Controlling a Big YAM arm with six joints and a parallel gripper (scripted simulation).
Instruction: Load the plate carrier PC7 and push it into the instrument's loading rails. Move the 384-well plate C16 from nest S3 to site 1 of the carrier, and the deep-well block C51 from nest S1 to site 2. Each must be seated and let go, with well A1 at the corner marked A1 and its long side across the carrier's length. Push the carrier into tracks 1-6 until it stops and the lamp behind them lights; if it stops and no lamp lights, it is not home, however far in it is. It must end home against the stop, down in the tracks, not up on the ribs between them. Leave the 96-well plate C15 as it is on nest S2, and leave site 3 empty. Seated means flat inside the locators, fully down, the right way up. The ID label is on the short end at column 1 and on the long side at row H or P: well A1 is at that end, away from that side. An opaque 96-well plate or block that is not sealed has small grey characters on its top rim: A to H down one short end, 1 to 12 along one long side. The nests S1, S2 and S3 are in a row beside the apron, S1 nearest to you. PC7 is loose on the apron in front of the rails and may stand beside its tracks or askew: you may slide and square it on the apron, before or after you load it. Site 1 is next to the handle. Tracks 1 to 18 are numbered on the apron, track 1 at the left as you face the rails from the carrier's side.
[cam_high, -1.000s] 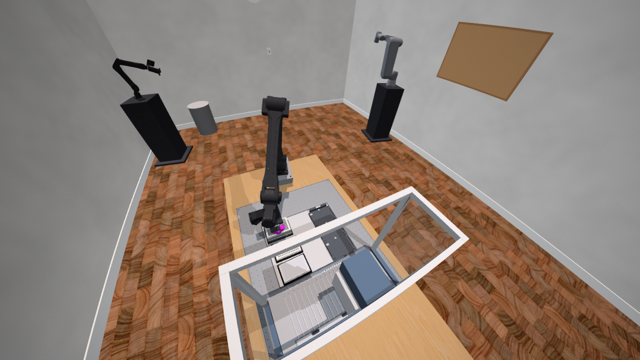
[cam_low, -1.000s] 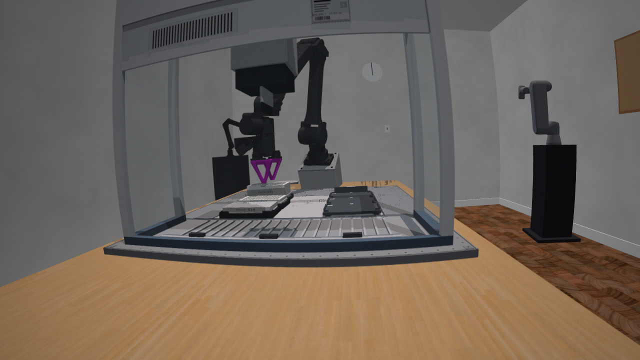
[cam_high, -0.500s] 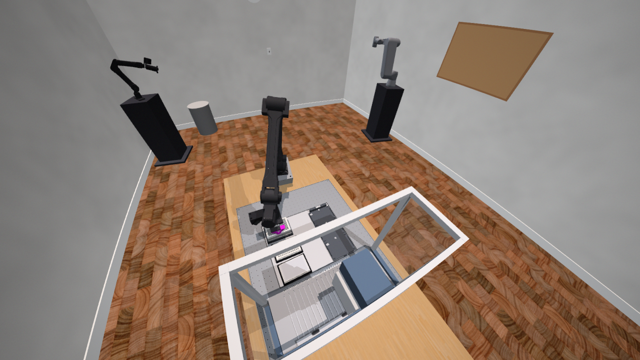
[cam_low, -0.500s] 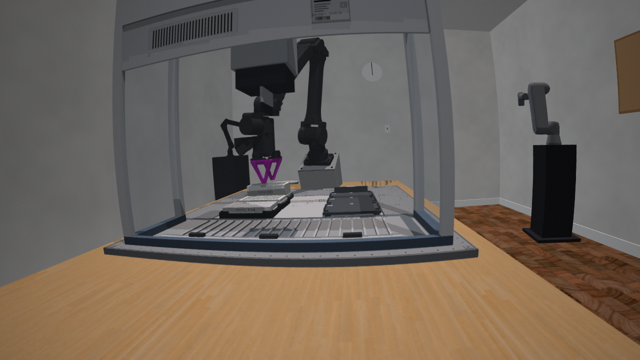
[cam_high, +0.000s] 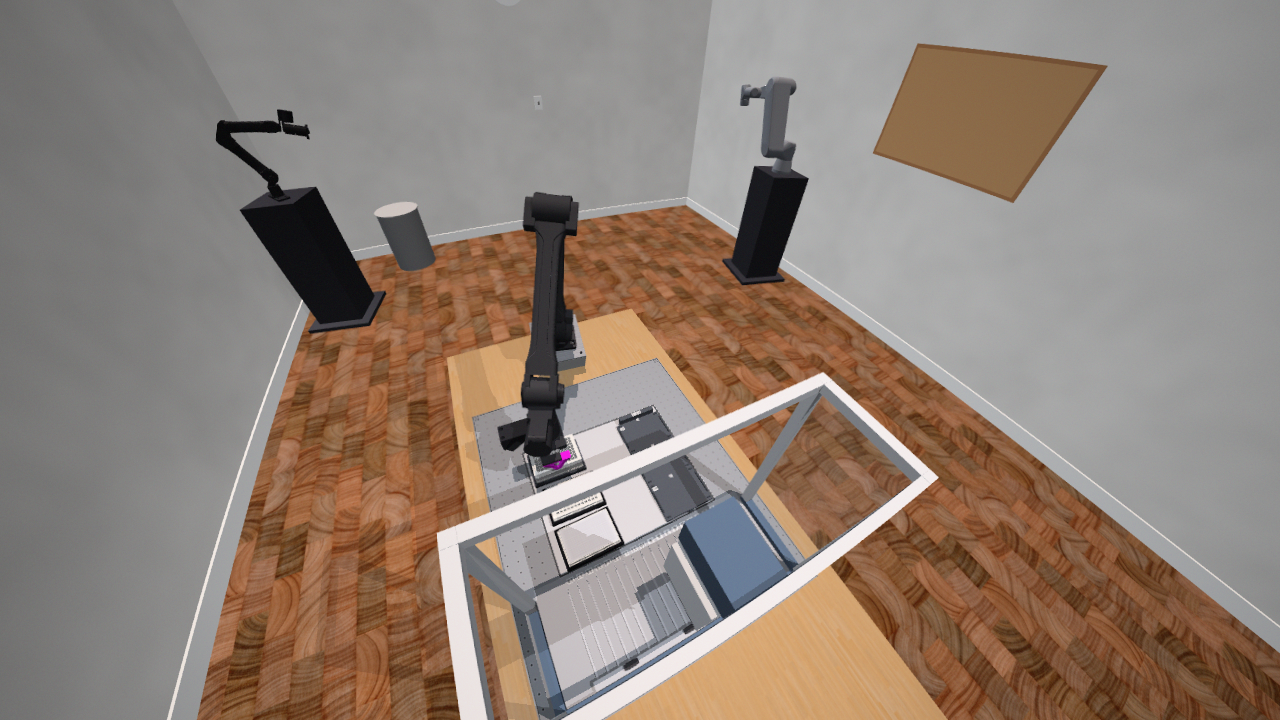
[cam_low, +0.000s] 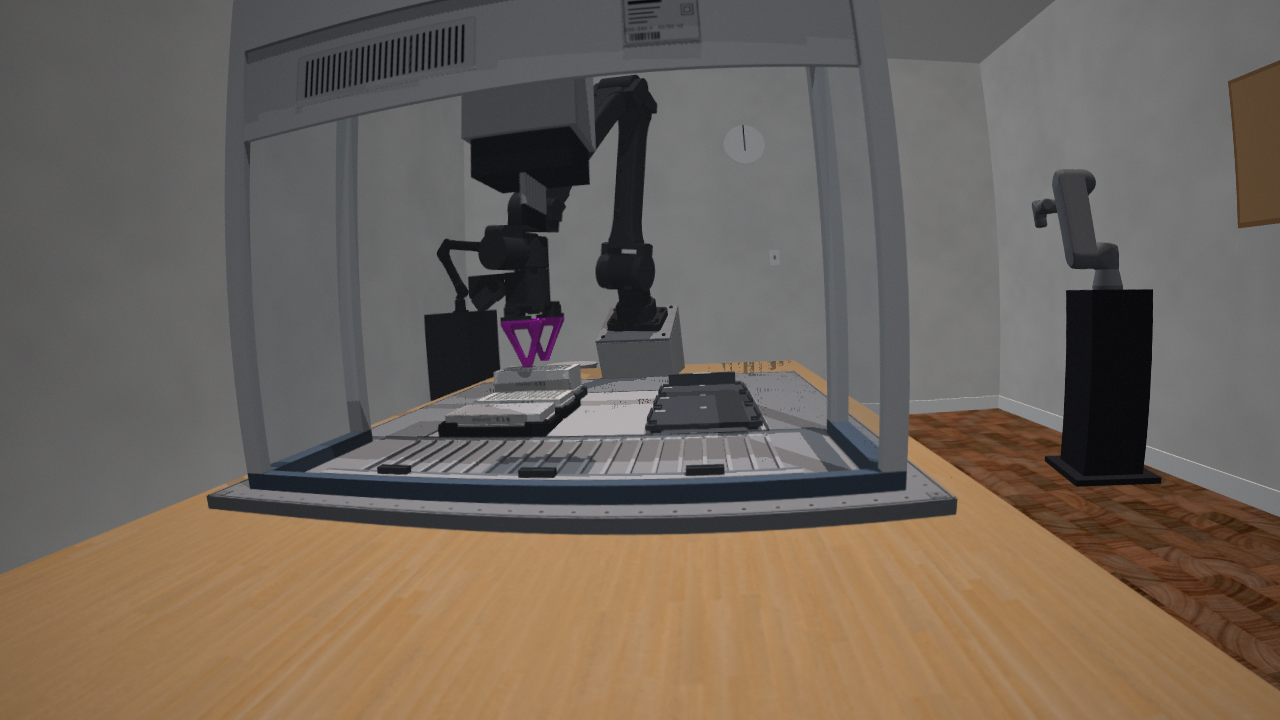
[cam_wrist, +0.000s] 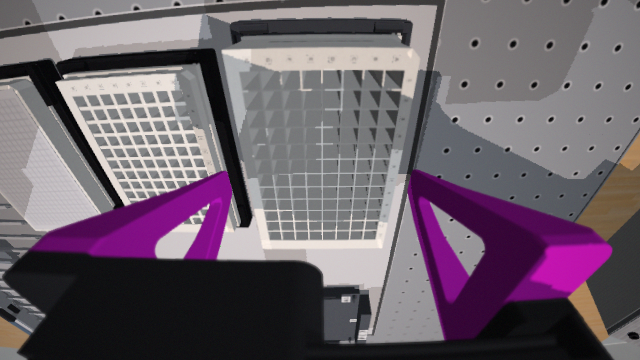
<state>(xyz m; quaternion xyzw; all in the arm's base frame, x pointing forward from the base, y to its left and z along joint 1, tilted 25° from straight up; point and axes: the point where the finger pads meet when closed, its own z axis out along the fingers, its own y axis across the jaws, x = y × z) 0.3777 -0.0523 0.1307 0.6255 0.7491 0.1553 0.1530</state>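
The nest S1 is 60 mm below my hand. Round my hand: nest S3: 210 mm ahead, 60 mm to the left, 60 mm below; carrier PC7: 50 mm ahead, 280 mm to the left, 50 mm below; 96-well plate C15: 110 mm ahead, 40 mm to the left, 50 mm below.
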